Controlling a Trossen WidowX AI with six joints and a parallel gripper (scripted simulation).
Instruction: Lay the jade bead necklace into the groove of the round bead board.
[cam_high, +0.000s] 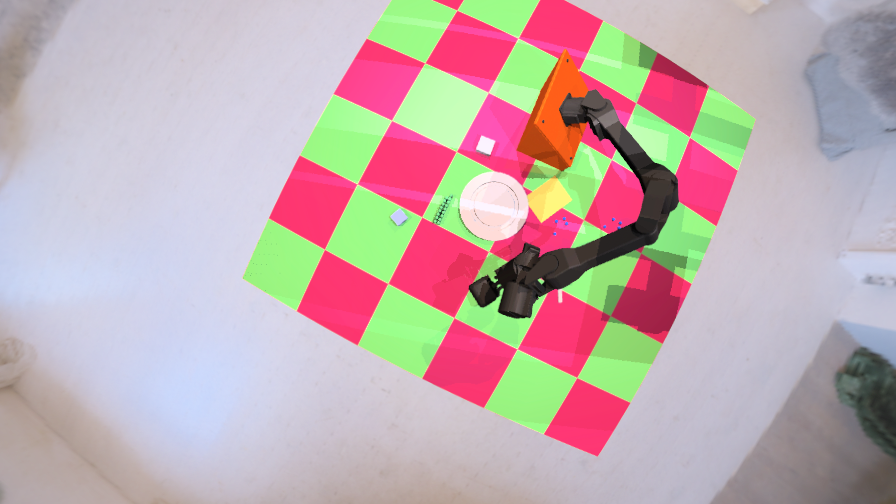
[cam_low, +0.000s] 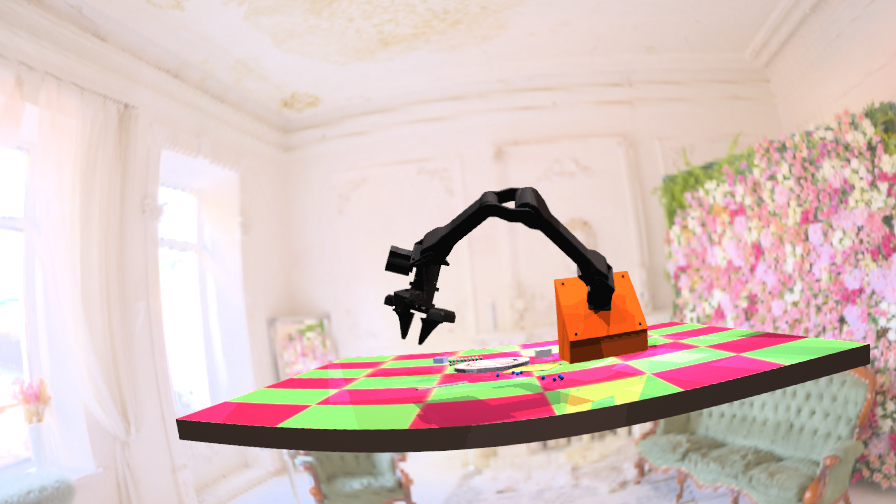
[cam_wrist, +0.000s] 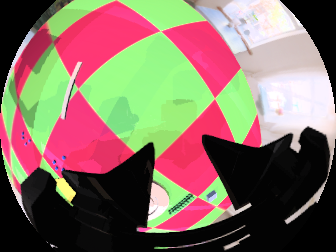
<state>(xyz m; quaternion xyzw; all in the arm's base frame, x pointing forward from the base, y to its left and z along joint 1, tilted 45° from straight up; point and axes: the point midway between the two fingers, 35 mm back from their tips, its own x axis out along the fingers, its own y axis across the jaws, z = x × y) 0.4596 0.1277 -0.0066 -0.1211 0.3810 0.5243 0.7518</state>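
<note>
Now: gripper tip 180 mm past the round bead board, 110 mm to the left of it and 80 mm above it. Also, from my gripper tip: pale blue cube (320 mm to the right, 80 mm below, 10 mm behind); then thin white stick (180 mm to the left, 100 mm behind, 90 mm below); then yellow patch (290 mm behind, 90 mm below, 20 mm to the left).
</note>
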